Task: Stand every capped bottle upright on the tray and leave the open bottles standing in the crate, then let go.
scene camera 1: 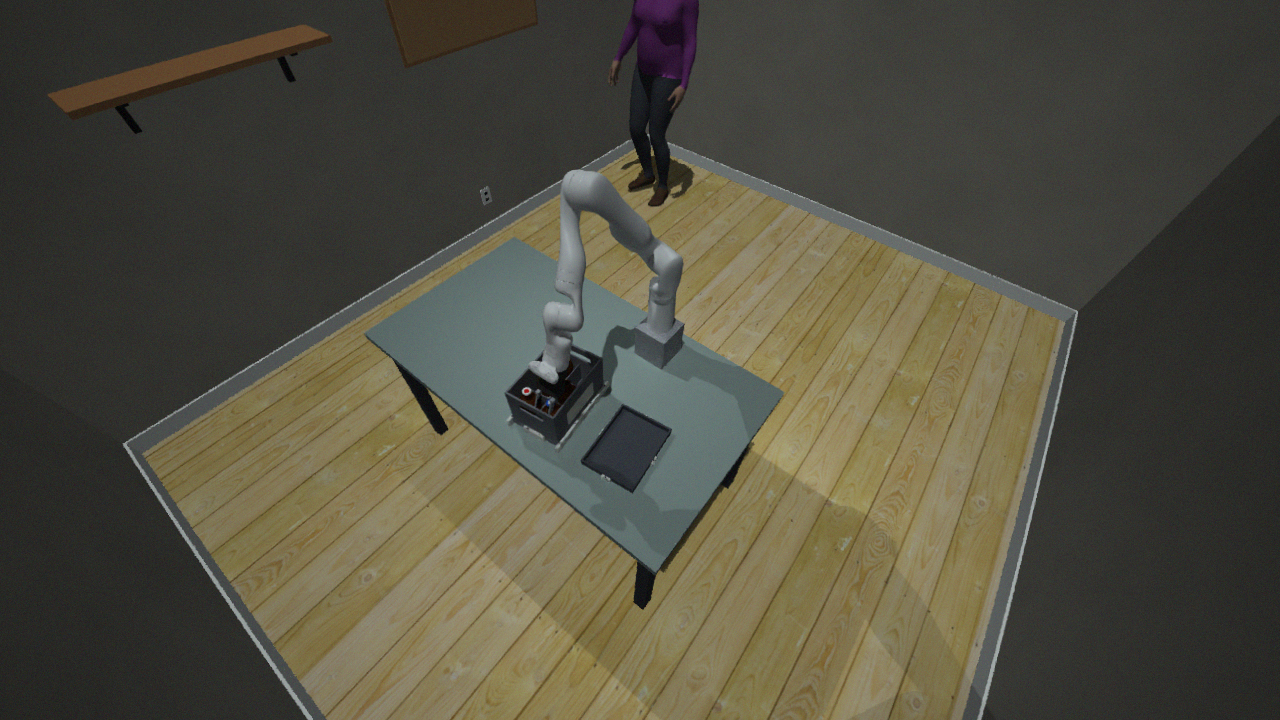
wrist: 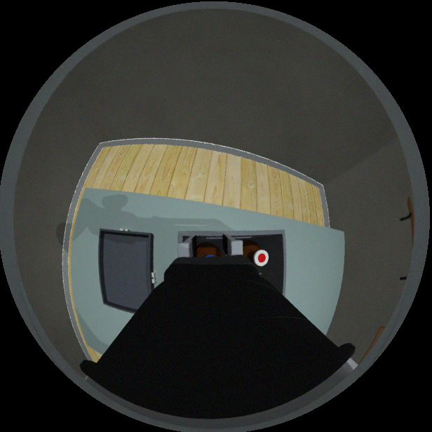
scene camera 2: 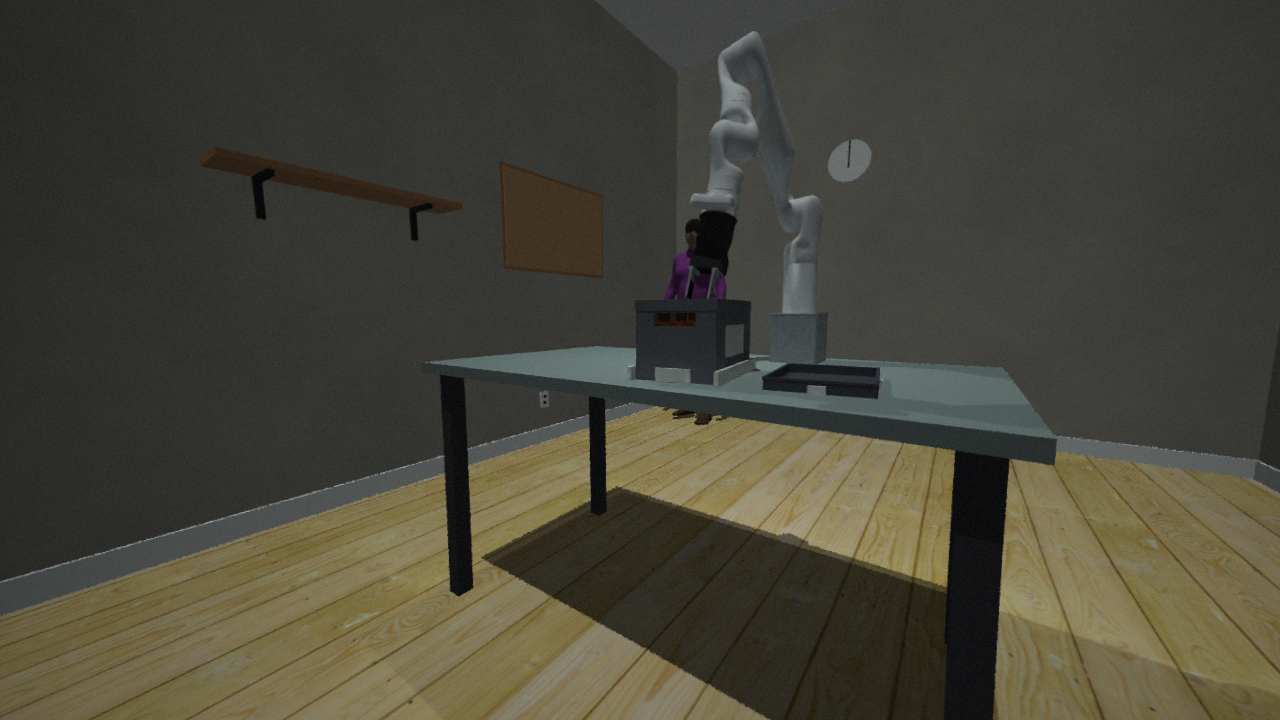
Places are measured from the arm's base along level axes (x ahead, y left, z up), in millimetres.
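Pixels of known places: gripper, between the fingertips: [scene camera 1: 543, 408] [scene camera 2: 698, 298]; arm's base, origin of its link: [scene camera 1: 659, 324] [scene camera 2: 798, 313].
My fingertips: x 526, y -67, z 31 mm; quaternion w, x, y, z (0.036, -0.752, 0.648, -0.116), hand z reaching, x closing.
Ahead of a thing's pixels: the offset from my fingertips to its top centre. Level surfaces: height alone.
The dark grey crate @(dx -115, dy -60, dz +0 mm) [scene camera 1: 528, 420] [scene camera 2: 666, 349] [wrist: 285, 267] stands on the table with brown bottles inside. One bottle @(dx -20, dy -95, dz -13 mm) [scene camera 1: 526, 391] [wrist: 261, 258] has a white cap with a red centre and stands near the right finger in the wrist view. Another bottle [wrist: 207, 248] shows blue at its top, partly hidden by the gripper body. My gripper [scene camera 2: 701, 286] [wrist: 209, 241] is open and points down at the crate's top, with its fingers on either side of the blue-topped bottle, not clamped. The other bottles are hard to make out. The black tray @(dx -122, dy +227, dz -150 mm) [scene camera 1: 626, 447] [scene camera 2: 821, 388] [wrist: 127, 270] holds no bottles.
The tray lies beside the crate on the green-grey table @(dz -176 mm) [scene camera 1: 447, 326] [scene camera 2: 572, 362]. Pale strips edge the foot of the crate. The arm's grey base block [scene camera 1: 659, 342] [scene camera 2: 798, 337] stands at the far table edge. A person in purple [scene camera 1: 664, 44] stands beyond the table.
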